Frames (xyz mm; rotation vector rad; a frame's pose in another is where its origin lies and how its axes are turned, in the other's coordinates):
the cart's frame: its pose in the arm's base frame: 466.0 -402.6 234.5 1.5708 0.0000 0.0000
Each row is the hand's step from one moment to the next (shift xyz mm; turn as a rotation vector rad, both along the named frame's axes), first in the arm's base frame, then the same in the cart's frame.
Working: the arm's base frame: its pose in the cart's frame: -466.0 -234.5 -402.6 -1.5708 0.0000 0.0000

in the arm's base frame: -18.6 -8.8 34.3 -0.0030 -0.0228 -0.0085
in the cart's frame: -18.6 34.3 8.8 -0.0030 -0.0085 0.0228
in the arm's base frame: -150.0 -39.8 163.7 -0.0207 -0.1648 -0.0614
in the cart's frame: -150.0 163.7 39.8 -0.0207 -0.0614 0.1648
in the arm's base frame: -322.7 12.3 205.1 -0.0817 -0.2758 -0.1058
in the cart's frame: -322.7 205.1 -12.3 -0.0817 -0.1058 0.2758
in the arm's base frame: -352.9 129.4 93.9 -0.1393 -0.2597 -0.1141
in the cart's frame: -352.9 93.9 -129.4 -0.1393 -0.1141 0.2597
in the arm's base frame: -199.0 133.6 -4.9 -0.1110 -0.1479 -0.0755
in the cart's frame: -199.0 -4.9 -133.6 -0.1110 -0.0755 0.1479
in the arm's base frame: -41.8 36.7 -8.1 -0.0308 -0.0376 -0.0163
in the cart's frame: -41.8 -8.1 -36.7 -0.0308 -0.0163 0.0376
